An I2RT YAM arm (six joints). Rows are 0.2 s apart.
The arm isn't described. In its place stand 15 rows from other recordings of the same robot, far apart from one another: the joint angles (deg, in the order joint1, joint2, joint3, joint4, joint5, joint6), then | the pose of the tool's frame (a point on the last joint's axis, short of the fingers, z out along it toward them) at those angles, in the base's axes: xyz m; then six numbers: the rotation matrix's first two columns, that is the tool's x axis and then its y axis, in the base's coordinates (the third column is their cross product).
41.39, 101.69, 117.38, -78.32, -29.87, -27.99 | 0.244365 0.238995 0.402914 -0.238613 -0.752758 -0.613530 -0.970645 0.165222 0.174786
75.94, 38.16, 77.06, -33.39, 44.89, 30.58 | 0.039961 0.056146 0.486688 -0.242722 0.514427 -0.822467 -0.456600 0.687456 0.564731
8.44, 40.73, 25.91, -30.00, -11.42, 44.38 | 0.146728 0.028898 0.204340 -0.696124 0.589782 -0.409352 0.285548 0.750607 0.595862
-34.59, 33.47, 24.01, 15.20, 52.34, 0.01 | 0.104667 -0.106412 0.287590 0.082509 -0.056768 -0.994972 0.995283 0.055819 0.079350
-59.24, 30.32, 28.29, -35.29, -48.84, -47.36 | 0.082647 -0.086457 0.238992 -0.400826 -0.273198 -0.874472 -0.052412 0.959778 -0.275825
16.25, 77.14, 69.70, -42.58, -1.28, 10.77 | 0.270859 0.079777 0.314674 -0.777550 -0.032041 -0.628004 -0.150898 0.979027 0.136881
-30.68, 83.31, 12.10, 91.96, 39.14, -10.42 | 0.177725 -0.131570 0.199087 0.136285 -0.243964 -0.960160 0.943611 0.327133 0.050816
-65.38, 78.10, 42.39, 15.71, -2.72, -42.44 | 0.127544 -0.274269 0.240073 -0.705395 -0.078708 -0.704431 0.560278 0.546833 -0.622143
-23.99, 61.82, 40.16, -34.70, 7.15, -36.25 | 0.186162 -0.087696 0.220529 -0.889189 -0.246479 -0.385475 -0.073626 0.908596 -0.411136
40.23, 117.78, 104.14, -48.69, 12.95, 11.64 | 0.345470 0.281806 0.251342 -0.773206 -0.396552 -0.494872 -0.402249 0.909976 -0.100696
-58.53, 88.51, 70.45, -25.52, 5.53, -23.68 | 0.176629 -0.295142 0.283063 -0.685181 0.353683 -0.636738 0.666301 0.657489 -0.351783
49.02, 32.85, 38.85, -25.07, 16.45, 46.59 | 0.097984 0.097425 0.306654 -0.545721 0.434180 -0.716712 -0.221299 0.750261 0.623005
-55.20, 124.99, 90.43, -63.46, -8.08, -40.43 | 0.227798 -0.318991 0.132037 -0.964680 0.262943 0.015940 0.260874 0.945178 0.196425
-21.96, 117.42, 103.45, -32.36, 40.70, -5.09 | 0.421232 -0.194877 0.273873 -0.730406 0.221986 -0.645933 0.638835 0.556633 -0.531083
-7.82, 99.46, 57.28, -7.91, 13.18, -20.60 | 0.350543 -0.056336 0.170516 -0.808933 -0.234692 -0.539024 -0.007704 0.921016 -0.389449
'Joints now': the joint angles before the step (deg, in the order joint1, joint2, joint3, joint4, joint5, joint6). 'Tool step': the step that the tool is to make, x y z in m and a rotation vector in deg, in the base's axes. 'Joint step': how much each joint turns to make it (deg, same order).
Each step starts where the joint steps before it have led.
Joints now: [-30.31, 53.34, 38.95, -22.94, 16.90, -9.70]
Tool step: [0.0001, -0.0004, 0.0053, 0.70, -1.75, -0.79]
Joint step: [-0.15, -0.14, 0.93, -0.39, -0.38, 1.64]
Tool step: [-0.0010, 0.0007, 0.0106, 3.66, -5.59, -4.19]
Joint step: [0.00, -0.50, 1.95, -1.64, -0.16, 7.62]
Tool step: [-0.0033, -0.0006, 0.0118, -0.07, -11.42, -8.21]
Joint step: [0.03, -2.31, -0.68, 5.21, 3.89, 9.73]
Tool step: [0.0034, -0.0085, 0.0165, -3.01, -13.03, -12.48]
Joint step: [-0.06, 0.77, 0.45, 8.99, 9.62, 9.72]
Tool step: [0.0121, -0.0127, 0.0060, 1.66, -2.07, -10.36]
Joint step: [-0.10, 5.78, 4.56, -2.02, 8.60, 7.41]
